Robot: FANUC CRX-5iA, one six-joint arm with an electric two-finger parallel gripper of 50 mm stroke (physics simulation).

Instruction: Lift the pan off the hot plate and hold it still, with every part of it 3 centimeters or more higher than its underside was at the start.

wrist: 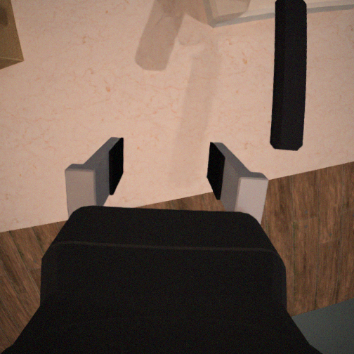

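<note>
The pan's black handle [289, 75] shows at the upper right of the wrist view, running almost straight up and down the picture, its free end toward the table's near edge. The pan's body does not show. The hot plate [260, 16] shows at the top, by a strip of its pale edge. My gripper [165, 157] is open, with nothing between its fingers. The handle is to the right of the right finger and farther up the picture, apart from it.
A brown, box-like object [9, 37] is at the upper left edge. Shadows fall across the pale speckled table top [60, 125]. The table's edge crosses below the fingers, with wooden floor [317, 225] beyond and a grey-green area at the lower right corner.
</note>
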